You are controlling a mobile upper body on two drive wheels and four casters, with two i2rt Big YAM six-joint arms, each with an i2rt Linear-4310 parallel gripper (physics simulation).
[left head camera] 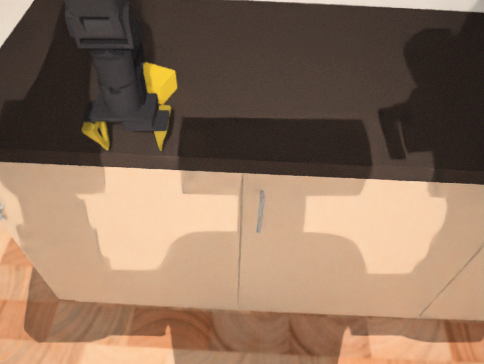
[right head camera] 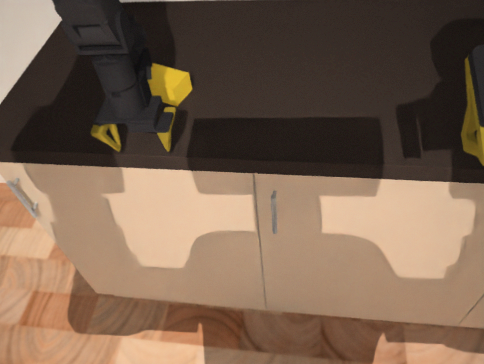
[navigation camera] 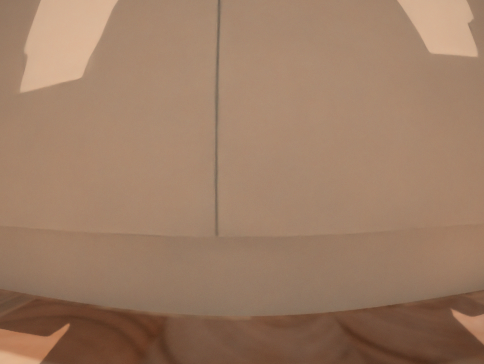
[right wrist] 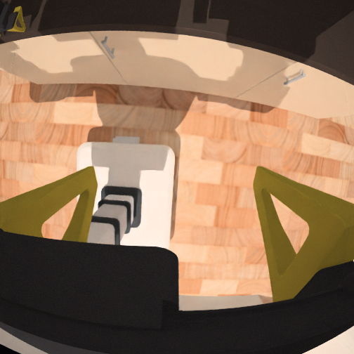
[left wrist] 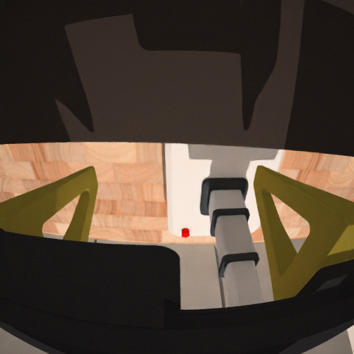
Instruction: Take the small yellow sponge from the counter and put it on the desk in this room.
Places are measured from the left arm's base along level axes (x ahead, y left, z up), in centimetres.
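Pixels of known places: left gripper, fingertip midpoint: point(left head camera: 134, 148) point(right head camera: 144, 149).
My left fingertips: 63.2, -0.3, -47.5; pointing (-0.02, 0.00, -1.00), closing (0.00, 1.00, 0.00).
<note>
Behind a point stands the place of what it marks, as x, y, z.
The small yellow sponge point(left head camera: 162, 82) @(79.7, -3.7, -45.5) point(right head camera: 174, 86) @(79.2, -3.6, -45.5) lies on the dark counter point(left head camera: 300, 65) @(92.6, -33.8, -50.0) point(right head camera: 310, 65) @(91.7, -32.1, -50.0) point(left wrist: 185, 100), partly hidden behind my left arm's wrist. It does not show in the left wrist view. My left gripper point(left head camera: 134, 149) @(63.1, -0.3, -47.5) point(right head camera: 144, 150) @(63.1, -0.3, -47.5) point(left wrist: 175, 174) is open and empty, over the counter near its front edge. Its fingers are nearer the front edge than the sponge, which appears beyond the finger at the picture's right. My right gripper point(right wrist: 174, 174) is open and empty; part of it shows at the right edge of the right head camera view. The desk does not show.
The pale cabinet front point(left head camera: 280, 280) @(64.4, -32.3, -103.5) point(right head camera: 300, 285) @(64.4, -30.9, -106.0) point(navigation camera: 300, 150) @(64.4, -31.7, -114.0) stands below the counter, with a metal handle point(left head camera: 260, 211) @(61.6, -24.2, -65.0) point(right head camera: 274, 212) @(61.6, -24.4, -65.3) sticking out. My white base point(left wrist: 187, 200) point(right wrist: 160, 190) stands on the wooden floor point(right wrist: 215, 200) close to the cabinet. A pale wall runs behind the counter.
</note>
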